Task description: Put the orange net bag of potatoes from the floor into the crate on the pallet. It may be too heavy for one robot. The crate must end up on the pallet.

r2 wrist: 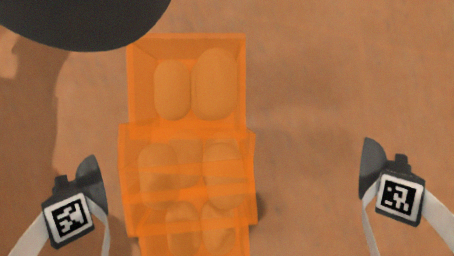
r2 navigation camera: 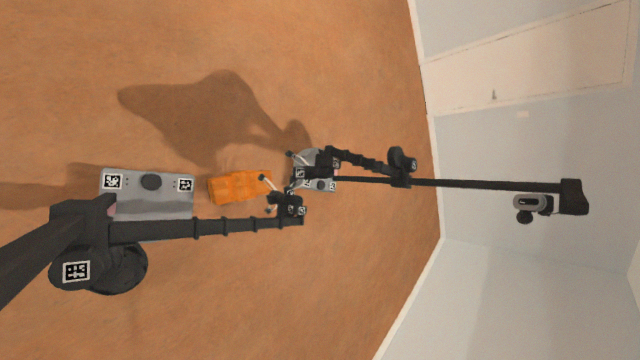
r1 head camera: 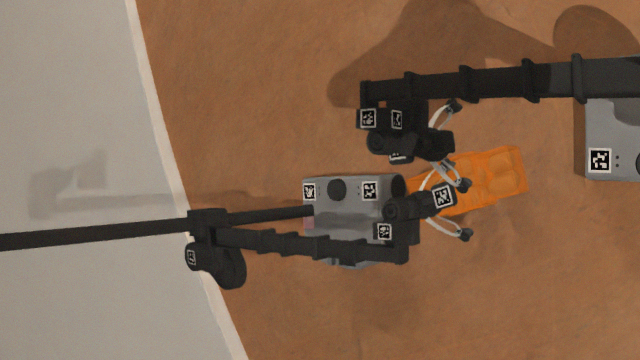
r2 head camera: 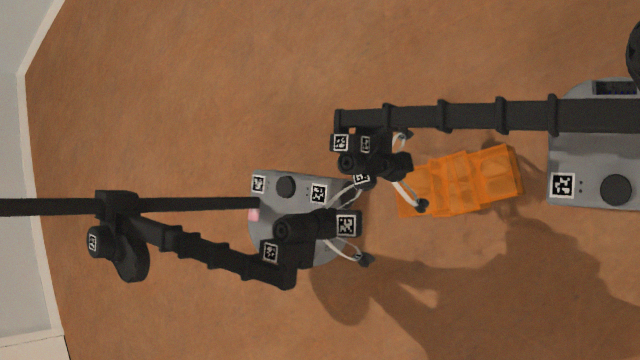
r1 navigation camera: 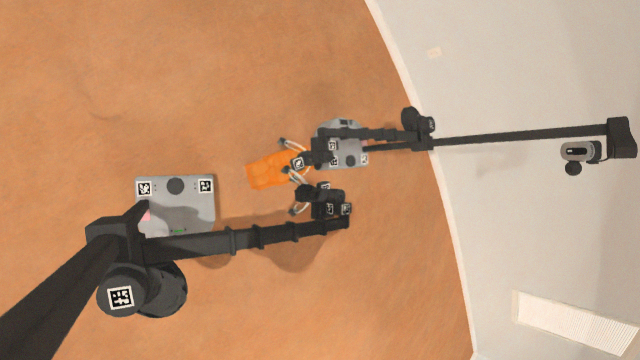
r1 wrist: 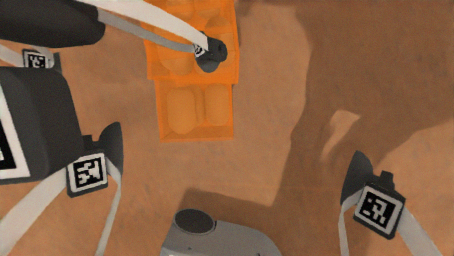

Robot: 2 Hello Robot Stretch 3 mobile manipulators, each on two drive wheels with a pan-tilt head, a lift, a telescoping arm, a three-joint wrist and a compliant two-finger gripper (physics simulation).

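Note:
The orange net bag of potatoes (r1 head camera: pixel 500 172) (r1 navigation camera: pixel 265 172) (r1 wrist: pixel 195 110) (r2 head camera: pixel 495 172) (r2 navigation camera: pixel 230 187) (r2 wrist: pixel 215 85) lies on the floor between the two robots. My r1 gripper (r1 head camera: pixel 458 145) (r1 navigation camera: pixel 290 191) (r1 wrist: pixel 234 162) (r2 head camera: pixel 365 219) (r2 navigation camera: pixel 290 172) is open, above the floor beside one end of the bag. My r2 gripper (r1 head camera: pixel 456 200) (r1 navigation camera: pixel 289 159) (r2 head camera: pixel 415 170) (r2 navigation camera: pixel 265 194) (r2 wrist: pixel 232 172) is open and above the bag, its fingers on either side in the r2 wrist view. The two grippers are close together. The crate and pallet do not show.
The r1 base (r1 head camera: pixel 607 125) (r1 navigation camera: pixel 175 205) and r2 base (r1 navigation camera: pixel 357 152) (r2 head camera: pixel 590 195) stand at opposite ends of the bag. A pale wall (r1 head camera: pixel 75 100) (r1 navigation camera: pixel 500 225) rises behind r2 and a door (r2 navigation camera: pixel 530 55) is in the wall behind r1.

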